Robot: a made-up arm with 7 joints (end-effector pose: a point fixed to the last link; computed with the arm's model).
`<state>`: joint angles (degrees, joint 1 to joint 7).
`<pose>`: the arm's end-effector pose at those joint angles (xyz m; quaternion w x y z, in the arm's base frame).
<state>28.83 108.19 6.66 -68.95 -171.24 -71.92 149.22</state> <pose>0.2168 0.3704 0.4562 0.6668 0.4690 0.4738 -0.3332</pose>
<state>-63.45 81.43 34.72 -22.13 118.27 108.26 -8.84</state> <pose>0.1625 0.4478 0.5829 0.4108 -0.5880 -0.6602 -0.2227</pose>
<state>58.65 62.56 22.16 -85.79 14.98 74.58 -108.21</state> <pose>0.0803 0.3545 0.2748 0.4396 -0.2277 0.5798 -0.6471</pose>
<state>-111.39 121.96 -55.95 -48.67 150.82 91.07 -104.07</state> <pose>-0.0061 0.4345 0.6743 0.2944 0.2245 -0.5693 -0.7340</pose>
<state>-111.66 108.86 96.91 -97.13 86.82 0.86 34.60</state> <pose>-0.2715 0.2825 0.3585 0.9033 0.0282 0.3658 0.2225</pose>
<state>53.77 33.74 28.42 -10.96 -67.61 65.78 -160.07</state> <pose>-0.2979 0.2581 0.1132 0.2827 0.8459 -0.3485 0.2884</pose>
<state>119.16 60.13 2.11 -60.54 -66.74 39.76 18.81</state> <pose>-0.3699 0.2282 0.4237 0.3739 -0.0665 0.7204 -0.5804</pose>
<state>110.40 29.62 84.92 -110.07 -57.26 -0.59 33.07</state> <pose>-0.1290 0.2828 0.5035 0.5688 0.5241 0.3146 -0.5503</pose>
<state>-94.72 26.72 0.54 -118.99 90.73 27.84 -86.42</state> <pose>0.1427 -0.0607 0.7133 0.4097 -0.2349 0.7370 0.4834</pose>
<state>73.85 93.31 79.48 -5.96 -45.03 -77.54 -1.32</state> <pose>-0.0444 0.4781 0.5538 0.5795 0.3369 0.0296 -0.7415</pose>
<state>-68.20 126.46 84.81 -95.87 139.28 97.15 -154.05</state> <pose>-0.3877 0.1028 0.6822 0.4169 -0.7812 -0.2601 0.3852</pose>
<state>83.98 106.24 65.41 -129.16 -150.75 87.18 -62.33</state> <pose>0.2668 0.1823 0.3449 0.2969 -0.8630 -0.2800 -0.2979</pose>
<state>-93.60 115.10 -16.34 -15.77 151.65 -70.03 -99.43</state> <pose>-0.0287 0.4459 0.6395 0.2131 0.5206 -0.4425 0.6985</pose>
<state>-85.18 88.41 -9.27 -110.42 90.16 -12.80 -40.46</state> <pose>0.1096 0.0729 0.7379 0.2131 -0.2861 0.8227 0.4427</pose>
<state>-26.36 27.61 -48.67 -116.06 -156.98 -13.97 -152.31</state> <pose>0.2111 -0.1607 0.2325 0.4112 -0.4328 -0.6485 -0.4722</pose>
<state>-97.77 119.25 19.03 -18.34 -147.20 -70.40 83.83</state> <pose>-0.1298 0.4086 0.6461 0.7655 0.4421 -0.3969 -0.2469</pose>
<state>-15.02 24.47 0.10 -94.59 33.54 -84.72 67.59</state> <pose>0.3303 0.0589 0.2861 0.2936 0.4062 0.8637 0.0526</pose>
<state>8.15 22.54 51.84 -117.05 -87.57 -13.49 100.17</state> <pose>0.1886 0.2192 0.3260 0.4639 0.4105 -0.7441 -0.2500</pose>
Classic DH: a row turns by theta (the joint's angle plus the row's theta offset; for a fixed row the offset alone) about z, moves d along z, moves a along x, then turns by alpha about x. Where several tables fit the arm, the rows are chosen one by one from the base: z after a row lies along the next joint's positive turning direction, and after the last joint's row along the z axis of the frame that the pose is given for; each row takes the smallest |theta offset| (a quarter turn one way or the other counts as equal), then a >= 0, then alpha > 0; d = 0 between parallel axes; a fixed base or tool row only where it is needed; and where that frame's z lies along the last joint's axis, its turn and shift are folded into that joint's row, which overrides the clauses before.
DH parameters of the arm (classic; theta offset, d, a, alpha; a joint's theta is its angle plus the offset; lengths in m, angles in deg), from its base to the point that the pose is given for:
base (fixed): 0 0.4253 0.0016 -70
joint 1: -90 -0.0146 0.0253 -90
joint 2: 70 0.0001 -0.0161 90
joint 3: 90 -0.2596 0.0464 -90
joint 4: 0 -0.0172 -0.0246 90
joint 5: 0 -0.2503 0.0245 -90
joint 6: 0 0.0166 0.0124 90
joint 7: 13.94 0.0373 -0.0179 -21.64
tool (fixed): -38.13 -0.0212 0 0

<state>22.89 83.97 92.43 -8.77 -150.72 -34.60 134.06</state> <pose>-0.0111 0.4651 0.4315 0.8728 0.3785 -0.2644 0.1582</pose>
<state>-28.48 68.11 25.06 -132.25 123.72 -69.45 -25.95</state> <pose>0.2019 0.0903 0.6046 0.2268 0.1204 0.9598 -0.1136</pose>
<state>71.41 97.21 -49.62 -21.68 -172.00 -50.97 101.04</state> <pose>-0.1206 0.4408 0.5055 0.0674 0.3447 -0.9145 0.2010</pose>
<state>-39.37 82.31 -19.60 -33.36 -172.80 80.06 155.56</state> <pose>0.2747 0.4450 0.4327 0.0138 0.5733 -0.4389 -0.6918</pose>
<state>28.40 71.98 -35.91 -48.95 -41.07 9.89 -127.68</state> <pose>0.0114 0.3244 0.1434 0.5104 0.1359 -0.5306 0.6629</pose>
